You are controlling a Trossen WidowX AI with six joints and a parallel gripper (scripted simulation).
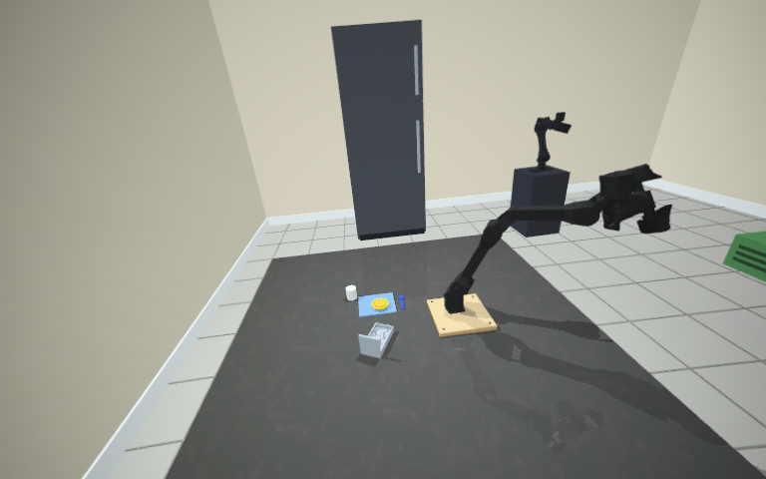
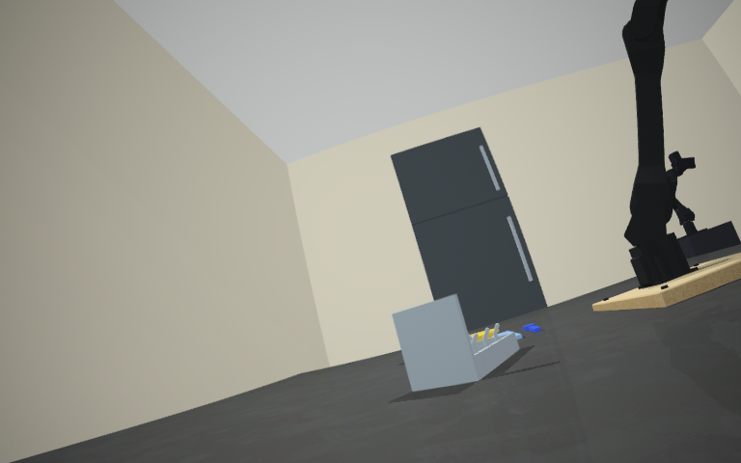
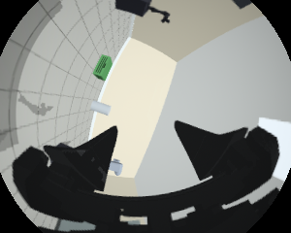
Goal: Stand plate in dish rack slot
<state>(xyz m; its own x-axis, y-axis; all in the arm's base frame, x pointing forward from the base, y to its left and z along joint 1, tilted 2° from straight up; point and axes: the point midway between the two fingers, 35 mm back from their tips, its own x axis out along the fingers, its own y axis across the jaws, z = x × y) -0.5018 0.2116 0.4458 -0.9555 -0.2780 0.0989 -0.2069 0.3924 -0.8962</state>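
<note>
My gripper tip is now 81 cm short of the yellow plate, 28 cm to the left of it and 46 cm above it. Round my gripper tip: blue spoon: 72 cm ahead, 29 cm to the right, 47 cm below; then light blue mat: 83 cm ahead, 30 cm to the right, 47 cm below; then dish rack: 85 cm ahead, 8 cm to the right, 45 cm below.
</note>
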